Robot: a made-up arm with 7 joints.
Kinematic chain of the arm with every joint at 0, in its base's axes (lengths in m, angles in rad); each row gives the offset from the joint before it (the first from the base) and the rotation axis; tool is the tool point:
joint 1: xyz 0 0 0.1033 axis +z
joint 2: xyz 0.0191 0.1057 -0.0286 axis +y
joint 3: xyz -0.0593 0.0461 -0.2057 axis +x
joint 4: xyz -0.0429 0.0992 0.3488 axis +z
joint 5: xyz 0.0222 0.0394 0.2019 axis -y
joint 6: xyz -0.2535 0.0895 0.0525 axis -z
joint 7: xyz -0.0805 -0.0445 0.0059 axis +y
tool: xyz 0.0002 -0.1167 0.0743
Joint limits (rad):
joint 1: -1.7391..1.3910
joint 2: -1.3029..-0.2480
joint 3: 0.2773..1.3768
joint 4: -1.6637..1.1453
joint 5: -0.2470..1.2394
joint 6: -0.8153..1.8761
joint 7: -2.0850..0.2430
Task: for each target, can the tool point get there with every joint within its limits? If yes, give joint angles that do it. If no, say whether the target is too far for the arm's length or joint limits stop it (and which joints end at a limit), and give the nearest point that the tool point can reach.
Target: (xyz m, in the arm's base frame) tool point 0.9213 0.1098 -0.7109
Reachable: no: joint limits stop it (at a limit: joint 1, joint 2, joint 3, joint 4, joint 5) | nearest point 0.6370 0.0240 -0.4198 | short by 0.416 m
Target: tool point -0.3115 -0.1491 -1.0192
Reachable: no: joint limits stop it (at a limit: joint 2, joint 3) | nearest point -0.3217 -0.1540 -0.5168 | short by 0.503 m
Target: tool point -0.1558 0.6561 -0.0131
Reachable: yes | joints -1.1205 -1.1901 0.6902 -0.6052 0.1301 1.3945 -0.3217
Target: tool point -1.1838 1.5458 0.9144
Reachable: no: too far | nearest point -0.4592 0.5996 0.4064 | short by 1.296 m
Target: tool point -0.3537 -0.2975 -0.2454
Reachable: yes | joints 0.6635 -0.9620 0.5346 0.2684 0.5048 0.7343 -0.4578
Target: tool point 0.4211 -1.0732 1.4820
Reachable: no: too far | nearest point 0.1162 -0.4672 0.6103 | short by 1.105 m
